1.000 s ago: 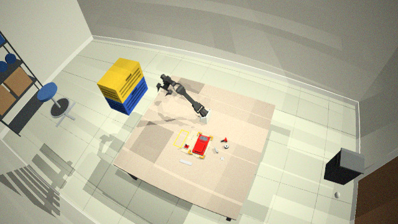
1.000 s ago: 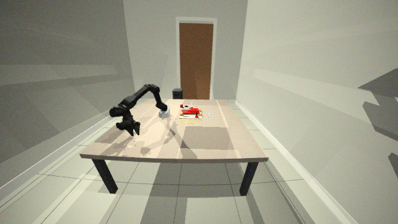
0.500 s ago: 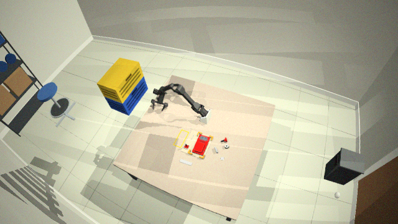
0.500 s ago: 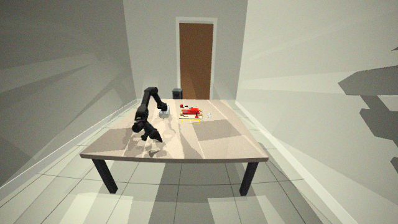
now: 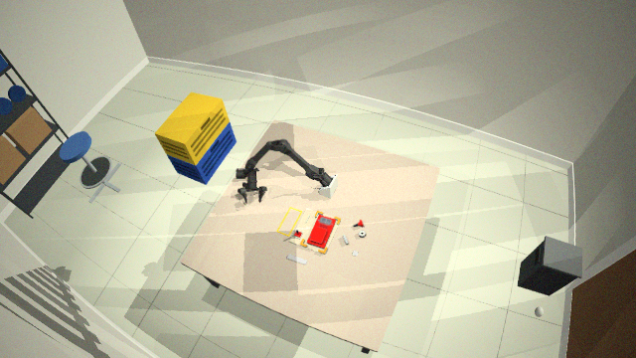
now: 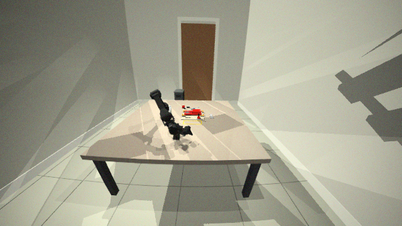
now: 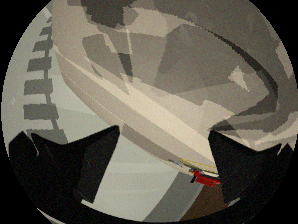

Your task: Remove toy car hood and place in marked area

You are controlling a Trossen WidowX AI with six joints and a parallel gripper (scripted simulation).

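The red hood lies 49 cm to the left of my gripper tip, 2 cm ahead of it and 2 cm above it. Also, from my gripper tip: white wheel 71 cm to the left, 11 cm behind, 2 cm below; then grey bar 44 cm to the left, 20 cm ahead, 2 cm below.
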